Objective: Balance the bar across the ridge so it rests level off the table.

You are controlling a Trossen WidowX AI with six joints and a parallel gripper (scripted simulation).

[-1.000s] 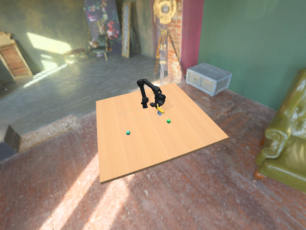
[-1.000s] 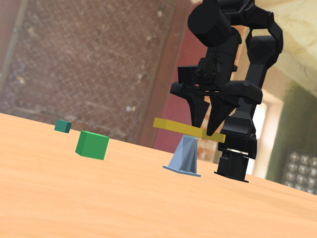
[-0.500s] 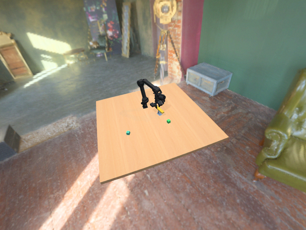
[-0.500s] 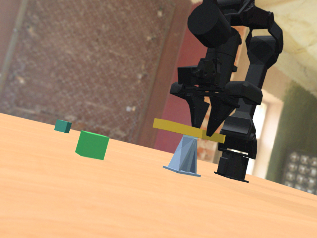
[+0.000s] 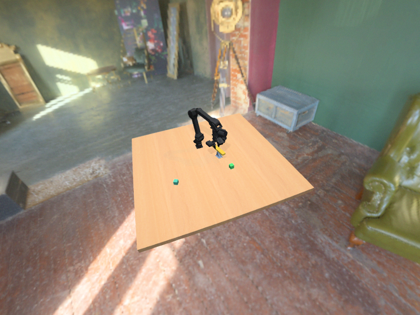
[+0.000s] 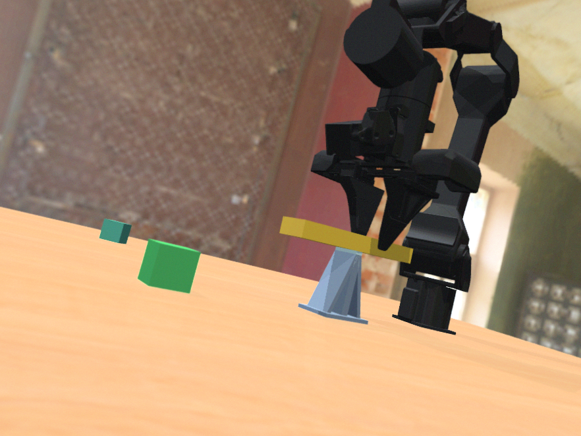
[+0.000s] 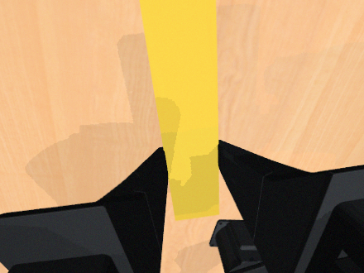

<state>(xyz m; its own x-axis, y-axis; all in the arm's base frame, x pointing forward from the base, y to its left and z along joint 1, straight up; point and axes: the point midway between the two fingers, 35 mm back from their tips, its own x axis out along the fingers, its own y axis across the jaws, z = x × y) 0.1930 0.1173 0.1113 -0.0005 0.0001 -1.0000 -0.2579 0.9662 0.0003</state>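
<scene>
Now: the yellow bar 3 cm ahead of my gripper tip and 1 cm to the left of it. Round my gripper tip: teal cube: 21 cm ahead, 43 cm to the right, 6 cm below.
</scene>
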